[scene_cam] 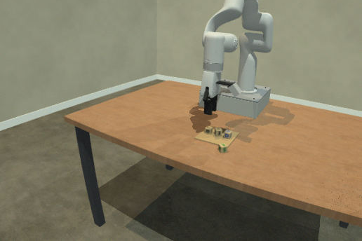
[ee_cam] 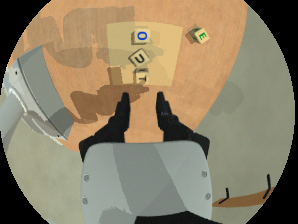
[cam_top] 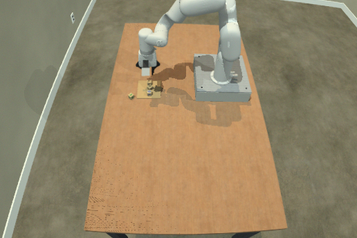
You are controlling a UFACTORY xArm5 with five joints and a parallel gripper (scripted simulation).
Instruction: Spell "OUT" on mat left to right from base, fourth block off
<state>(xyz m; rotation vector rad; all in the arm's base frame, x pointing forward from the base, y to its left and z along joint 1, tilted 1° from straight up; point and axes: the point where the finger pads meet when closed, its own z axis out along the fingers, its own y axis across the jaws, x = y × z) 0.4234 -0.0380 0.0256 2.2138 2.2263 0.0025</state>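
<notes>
The U block lies 10 cm below my hand and 4 cm to the left of it. From my hand the other things lie so: tan mat: 11 cm below, 4 cm to the left.
</notes>
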